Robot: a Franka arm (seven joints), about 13 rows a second.
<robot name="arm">
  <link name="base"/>
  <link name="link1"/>
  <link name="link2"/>
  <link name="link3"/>
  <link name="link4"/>
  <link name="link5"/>
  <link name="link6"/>
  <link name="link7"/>
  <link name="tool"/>
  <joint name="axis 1" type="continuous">
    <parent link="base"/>
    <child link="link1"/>
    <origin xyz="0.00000 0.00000 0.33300"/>
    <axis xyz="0 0 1"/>
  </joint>
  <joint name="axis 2" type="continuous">
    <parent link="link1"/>
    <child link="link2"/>
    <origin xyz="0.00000 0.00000 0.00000" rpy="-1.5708 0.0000 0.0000"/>
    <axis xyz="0 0 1"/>
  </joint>
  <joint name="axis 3" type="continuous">
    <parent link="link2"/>
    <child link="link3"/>
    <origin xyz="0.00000 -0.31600 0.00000" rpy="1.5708 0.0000 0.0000"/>
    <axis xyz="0 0 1"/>
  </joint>
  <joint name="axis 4" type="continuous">
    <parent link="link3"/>
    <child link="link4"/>
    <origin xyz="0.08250 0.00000 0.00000" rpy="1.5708 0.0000 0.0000"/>
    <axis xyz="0 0 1"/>
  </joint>
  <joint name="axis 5" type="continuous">
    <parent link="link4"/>
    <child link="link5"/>
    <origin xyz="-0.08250 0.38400 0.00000" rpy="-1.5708 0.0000 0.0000"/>
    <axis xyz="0 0 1"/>
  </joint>
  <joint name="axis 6" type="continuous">
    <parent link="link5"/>
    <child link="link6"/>
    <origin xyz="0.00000 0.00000 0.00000" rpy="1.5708 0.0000 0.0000"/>
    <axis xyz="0 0 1"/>
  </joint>
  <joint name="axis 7" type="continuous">
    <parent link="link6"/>
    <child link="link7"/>
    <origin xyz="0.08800 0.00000 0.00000" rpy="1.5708 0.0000 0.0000"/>
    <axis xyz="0 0 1"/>
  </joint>
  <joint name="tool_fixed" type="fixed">
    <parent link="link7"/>
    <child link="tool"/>
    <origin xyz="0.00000 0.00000 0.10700"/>
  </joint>
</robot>
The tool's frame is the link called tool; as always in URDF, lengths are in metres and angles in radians. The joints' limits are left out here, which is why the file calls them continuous.
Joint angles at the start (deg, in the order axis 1, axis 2, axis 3, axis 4, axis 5, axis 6, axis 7):
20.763, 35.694, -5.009, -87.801, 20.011, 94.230, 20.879
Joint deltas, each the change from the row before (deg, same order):
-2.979, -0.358, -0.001, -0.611, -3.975, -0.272, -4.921
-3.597, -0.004, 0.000, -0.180, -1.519, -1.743, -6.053
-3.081, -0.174, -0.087, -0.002, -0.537, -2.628, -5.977
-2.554, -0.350, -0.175, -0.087, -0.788, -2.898, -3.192
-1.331, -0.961, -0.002, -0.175, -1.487, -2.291, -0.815
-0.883, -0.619, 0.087, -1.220, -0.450, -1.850, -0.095
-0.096, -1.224, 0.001, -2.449, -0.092, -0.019, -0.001
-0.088, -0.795, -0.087, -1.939, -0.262, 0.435, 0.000
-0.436, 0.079, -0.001, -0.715, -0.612, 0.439, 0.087
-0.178, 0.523, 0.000, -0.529, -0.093, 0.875, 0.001
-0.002, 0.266, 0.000, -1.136, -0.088, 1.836, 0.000
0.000, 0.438, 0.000, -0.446, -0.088, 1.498, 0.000
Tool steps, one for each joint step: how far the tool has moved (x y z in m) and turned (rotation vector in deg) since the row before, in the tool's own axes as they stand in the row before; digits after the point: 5 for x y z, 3 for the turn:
0.01348, 0.03699, -0.00874, -2.310, 0.886, -2.605
0.01001, 0.04071, -0.00539, 0.017, -1.338, -3.055
0.00167, 0.03476, -0.00516, 0.900, -2.086, -3.397
-0.00422, 0.03017, -0.00444, 0.628, -2.258, -1.006
-0.00897, 0.01583, -0.00685, -0.608, -1.350, 0.174
-0.00661, 0.01037, 0.00535, 0.178, -2.354, 0.660
-0.00649, 0.00323, 0.00860, 0.116, -1.215, 0.302
-0.00324, 0.00412, 0.00762, -0.084, -0.666, 0.386
0.00165, 0.00683, 0.00484, -0.301, -0.297, 0.624
0.00496, 0.00339, 0.00688, 0.002, -0.140, 0.335
0.00517, 0.00216, 0.00843, -0.090, 0.458, 0.260
0.00527, 0.00135, 0.00497, -0.120, 0.630, 0.166

